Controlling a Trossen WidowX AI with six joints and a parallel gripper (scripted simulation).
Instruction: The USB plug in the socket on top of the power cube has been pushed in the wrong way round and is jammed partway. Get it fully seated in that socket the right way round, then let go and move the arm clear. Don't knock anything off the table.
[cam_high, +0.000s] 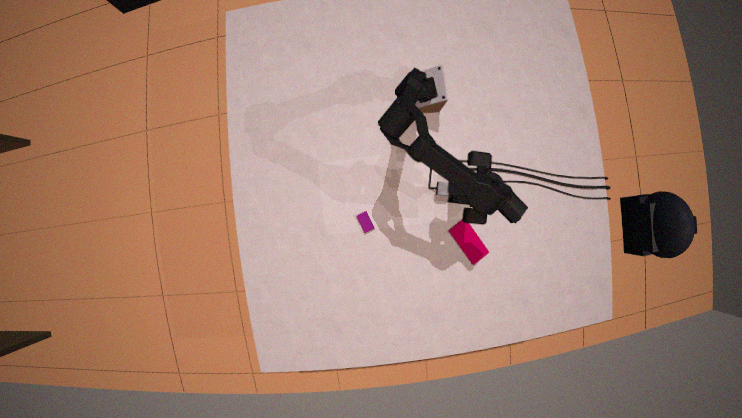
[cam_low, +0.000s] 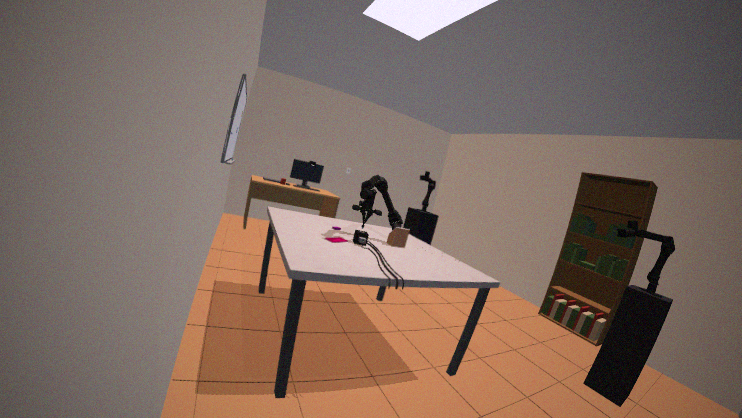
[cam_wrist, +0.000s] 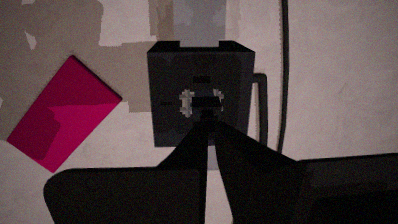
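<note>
Right now the dark USB plug is 10 mm below my gripper tip. The rest, counted from my gripper tip: magenta card (160 mm ahead, 10 mm to the left, 130 mm below); USB socket (10 mm to the left, 60 mm below); purple block (40 mm ahead, 300 mm to the right, 130 mm below).
</note>
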